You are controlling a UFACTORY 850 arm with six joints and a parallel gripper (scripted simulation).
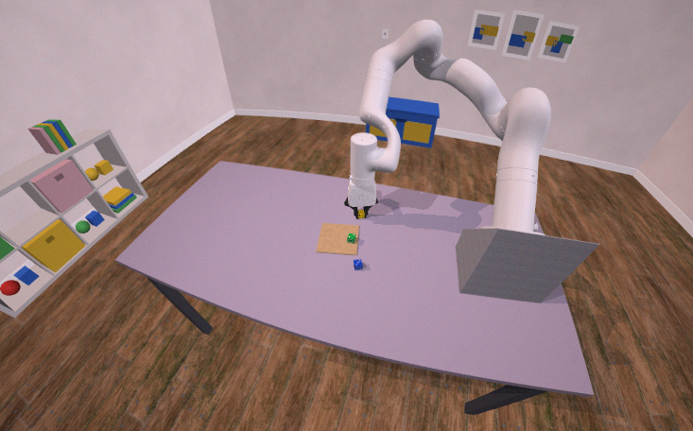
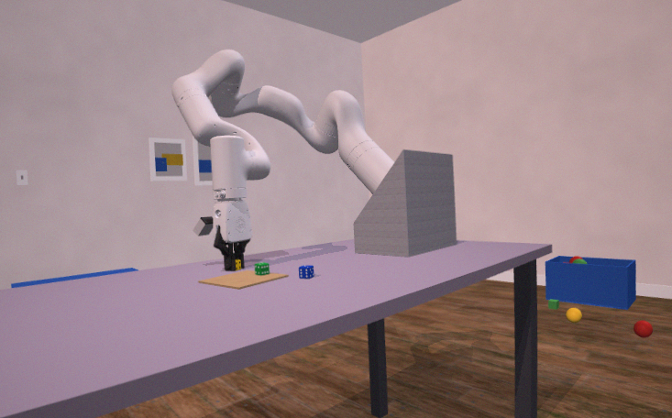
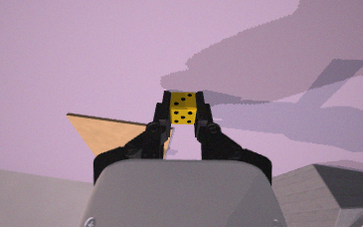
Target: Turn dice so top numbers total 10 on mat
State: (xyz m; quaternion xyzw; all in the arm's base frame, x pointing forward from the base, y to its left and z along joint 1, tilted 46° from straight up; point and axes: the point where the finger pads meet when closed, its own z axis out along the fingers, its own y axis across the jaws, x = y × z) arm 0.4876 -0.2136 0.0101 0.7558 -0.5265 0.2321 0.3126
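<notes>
Now: the tan mat 50 mm ahead of my hand, 130 mm to the left of it and 20 mm below it. Round my hand: blue die 40 mm behind, 240 mm to the left, 10 mm below; then green die 10 mm ahead, 130 mm to the left, 10 mm below; then yellow die 10 mm below.
</notes>
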